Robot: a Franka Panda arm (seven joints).
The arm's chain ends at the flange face. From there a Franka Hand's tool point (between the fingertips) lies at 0.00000 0.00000 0.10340 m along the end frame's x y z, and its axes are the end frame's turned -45 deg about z.
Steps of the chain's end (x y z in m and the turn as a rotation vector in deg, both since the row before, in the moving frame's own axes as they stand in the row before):
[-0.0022, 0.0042, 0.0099, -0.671, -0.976, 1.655]
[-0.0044, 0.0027, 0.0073, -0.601, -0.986, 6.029]
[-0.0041, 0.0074, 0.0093, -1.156, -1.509, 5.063]
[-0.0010, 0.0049, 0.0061, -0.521, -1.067, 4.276]
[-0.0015, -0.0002, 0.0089, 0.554, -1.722, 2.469]
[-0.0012, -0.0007, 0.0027, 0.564, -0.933, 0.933]
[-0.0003, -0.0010, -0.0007, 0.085, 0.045, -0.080]
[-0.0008, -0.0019, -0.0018, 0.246, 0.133, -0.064]
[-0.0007, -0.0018, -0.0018, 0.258, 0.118, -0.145]
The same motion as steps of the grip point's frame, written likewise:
[-0.0066, 0.0010, 0.0099, 0.216, -1.165, 1.655]
[-0.0070, -0.0018, 0.0073, 0.272, -1.122, 6.029]
[-0.0115, 0.0017, 0.0092, 0.250, -1.884, 5.063]
[-0.0062, 0.0020, 0.0061, 0.386, -1.123, 4.276]
[-0.0023, -0.0041, 0.0088, 1.609, -0.826, 2.469]
[-0.0008, -0.0033, 0.0027, 1.059, -0.261, 0.933]
[0.0007, -0.0010, -0.0007, 0.028, 0.092, -0.080]
[0.0013, -0.0021, -0.0018, 0.080, 0.268, -0.064]
[0.0013, -0.0019, -0.0018, 0.099, 0.266, -0.145]

